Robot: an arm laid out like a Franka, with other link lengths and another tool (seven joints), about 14 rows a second.
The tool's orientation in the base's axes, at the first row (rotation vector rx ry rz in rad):
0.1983, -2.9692, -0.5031
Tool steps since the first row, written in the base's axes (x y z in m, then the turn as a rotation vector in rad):
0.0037, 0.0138, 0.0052, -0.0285, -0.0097, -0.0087
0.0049, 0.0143, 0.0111, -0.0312, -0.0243, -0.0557
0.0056, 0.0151, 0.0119, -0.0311, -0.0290, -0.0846
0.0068, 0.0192, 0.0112, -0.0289, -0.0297, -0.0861
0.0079, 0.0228, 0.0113, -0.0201, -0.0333, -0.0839
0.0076, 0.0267, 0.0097, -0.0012, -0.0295, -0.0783
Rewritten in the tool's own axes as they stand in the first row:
-0.0052, 0.0143, -0.0010, 0.0286, -0.0089, 0.0091
-0.0059, 0.0166, -0.0065, 0.0288, -0.0380, 0.0489
-0.0066, 0.0175, -0.0071, 0.0265, -0.0521, 0.0745
-0.0084, 0.0210, -0.0053, 0.0243, -0.0535, 0.0753
-0.0101, 0.0243, -0.0045, 0.0164, -0.0571, 0.0709
-0.0105, 0.0274, -0.0017, -0.0022, -0.0537, 0.0641

